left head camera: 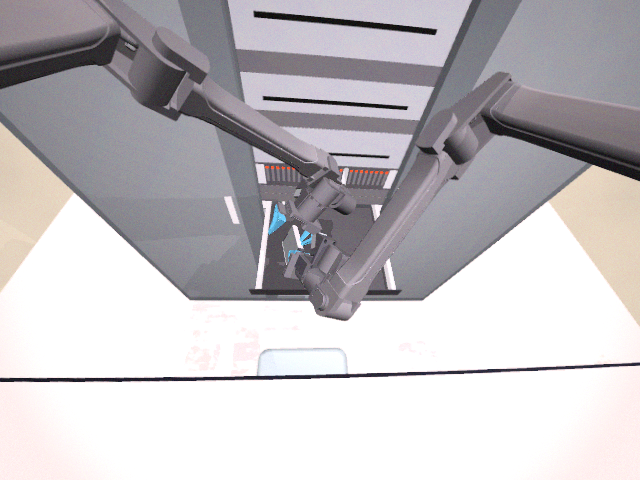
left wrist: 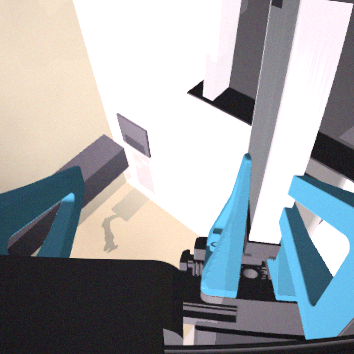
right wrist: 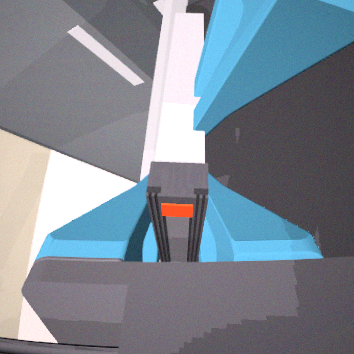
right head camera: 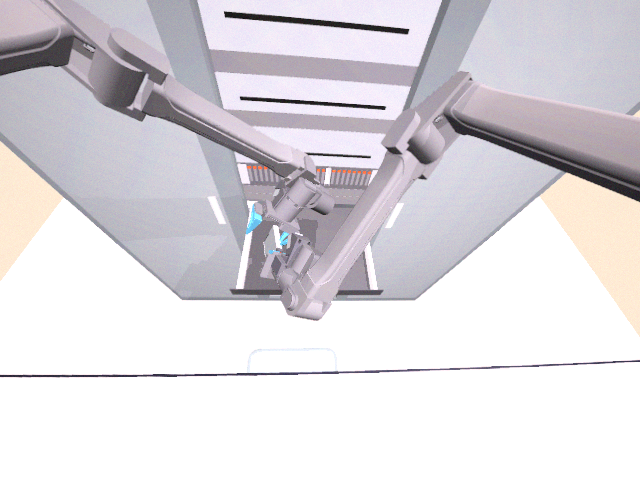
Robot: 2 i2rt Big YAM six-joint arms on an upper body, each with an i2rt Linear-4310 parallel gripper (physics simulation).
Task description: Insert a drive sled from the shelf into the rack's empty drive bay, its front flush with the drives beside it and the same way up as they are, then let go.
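Frame: origin at the left arm's base, x back, y up, z left, level; millimetres.
Where they show: left gripper, between the fingertips: (left head camera: 283,240) (left wrist: 177,176) (right wrist: 70,120) (right head camera: 262,240); right gripper, between the fingertips: (left head camera: 291,252) (left wrist: 263,154) (right wrist: 178,176) (right head camera: 271,252).
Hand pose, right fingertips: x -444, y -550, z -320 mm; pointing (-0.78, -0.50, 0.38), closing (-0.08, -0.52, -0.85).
After its pixels a point has its place.
The drive sled (left head camera: 291,246) @[x -459, y -541, z -318 mm] (right head camera: 270,241) @[x -481, y -547, z -313 mm] (left wrist: 305,125) @[x -495, y -528, z -336 mm] (right wrist: 182,142) @[x -442, y -512, z -345 mm], long, grey and white, has a dark front with an orange patch, facing the camera in the right wrist view. My right gripper (left head camera: 299,253) @[x -444, y -550, z -320 mm] (right head camera: 277,252) @[x -444, y -550, z -320 mm] (right wrist: 178,176) @[x -444, y -550, z -320 mm] is shut on it near that front. My left gripper (left head camera: 292,228) (right head camera: 268,229) @[x -456, y -502, z -296 mm] (left wrist: 177,176) @[x -456, y -502, z -296 mm] is open, with fingers on either side of the sled and a wide gap on one side. The rack's drives (left head camera: 368,178) @[x -730, y -508, z -580 mm] (right head camera: 351,177) @[x -730, y -503, z -578 mm] stand in a row with orange tops. My left arm covers part of the row; I cannot make out the empty bay.
Grey panels (left head camera: 129,180) @[x -711, y -542, z 238 mm] (right head camera: 118,180) @[x -711, y -540, z 217 mm] flank the rack. Under the grippers lies a dark tray (left head camera: 356,227) @[x -642, y -681, z -563 mm] with white side rails (left head camera: 263,248) @[x -517, y -649, z -218 mm] (right head camera: 244,263) @[x -460, y -650, z -221 mm] and a dark front lip (left head camera: 273,291) @[x -366, y -658, z -264 mm]. Both forearms cross above it, close together. A pale rounded object (left head camera: 302,361) @[x -262, y -1472, z -370 mm] lies nearer the bottom.
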